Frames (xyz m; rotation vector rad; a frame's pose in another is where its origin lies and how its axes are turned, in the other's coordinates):
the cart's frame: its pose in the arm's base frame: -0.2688 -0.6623 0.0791 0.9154 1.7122 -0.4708
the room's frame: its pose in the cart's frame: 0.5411 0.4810 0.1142 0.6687 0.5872 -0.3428
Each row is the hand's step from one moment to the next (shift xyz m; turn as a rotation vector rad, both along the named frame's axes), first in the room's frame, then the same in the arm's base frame.
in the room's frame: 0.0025 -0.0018 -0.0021 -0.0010 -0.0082 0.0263
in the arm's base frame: -0.0025 0.0026 0.0010 -0.0103 -0.0221 -0.0129
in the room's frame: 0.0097 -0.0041 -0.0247 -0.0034 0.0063 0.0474
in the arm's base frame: -0.0048 0.0228 0.0133 -0.0006 -0.0347 -0.0331
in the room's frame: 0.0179 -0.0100 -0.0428 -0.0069 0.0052 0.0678
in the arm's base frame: -0.0112 0.0394 0.0240 -0.0028 -0.0520 -0.0443
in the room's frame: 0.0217 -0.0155 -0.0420 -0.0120 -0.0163 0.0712
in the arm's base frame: -0.0180 0.0396 0.0242 -0.0180 -0.0638 -0.0329
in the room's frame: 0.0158 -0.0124 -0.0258 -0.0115 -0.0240 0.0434
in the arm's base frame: -0.0148 0.0250 0.0150 -0.0201 -0.0456 -0.0106
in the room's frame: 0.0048 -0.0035 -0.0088 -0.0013 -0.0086 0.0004
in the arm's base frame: -0.0041 0.0084 0.0051 -0.0063 -0.0036 0.0048
